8 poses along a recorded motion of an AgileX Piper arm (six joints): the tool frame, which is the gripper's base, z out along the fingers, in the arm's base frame.
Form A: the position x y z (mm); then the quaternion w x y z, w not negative.
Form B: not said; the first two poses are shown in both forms.
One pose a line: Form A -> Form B
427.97 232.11 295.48 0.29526 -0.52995 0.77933 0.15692 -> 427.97 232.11 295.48 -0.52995 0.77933 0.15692 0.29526
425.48 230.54 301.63 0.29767 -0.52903 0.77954 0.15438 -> 425.48 230.54 301.63 -0.52903 0.77954 0.15438 0.29767
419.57 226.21 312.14 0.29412 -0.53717 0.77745 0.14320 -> 419.57 226.21 312.14 -0.53717 0.77745 0.14320 0.29412
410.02 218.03 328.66 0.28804 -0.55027 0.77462 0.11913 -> 410.02 218.03 328.66 -0.55027 0.77462 0.11913 0.28804
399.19 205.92 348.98 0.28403 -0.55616 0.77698 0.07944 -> 399.19 205.92 348.98 -0.55616 0.77698 0.07944 0.28403
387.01 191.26 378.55 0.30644 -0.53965 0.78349 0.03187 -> 387.01 191.26 378.55 -0.53965 0.78349 0.03187 0.30644
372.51 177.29 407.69 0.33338 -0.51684 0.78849 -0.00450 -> 372.51 177.29 407.69 -0.51684 0.78849 -0.00450 0.33338
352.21 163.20 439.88 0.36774 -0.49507 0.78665 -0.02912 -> 352.21 163.20 439.88 -0.49507 0.78665 -0.02912 0.36774
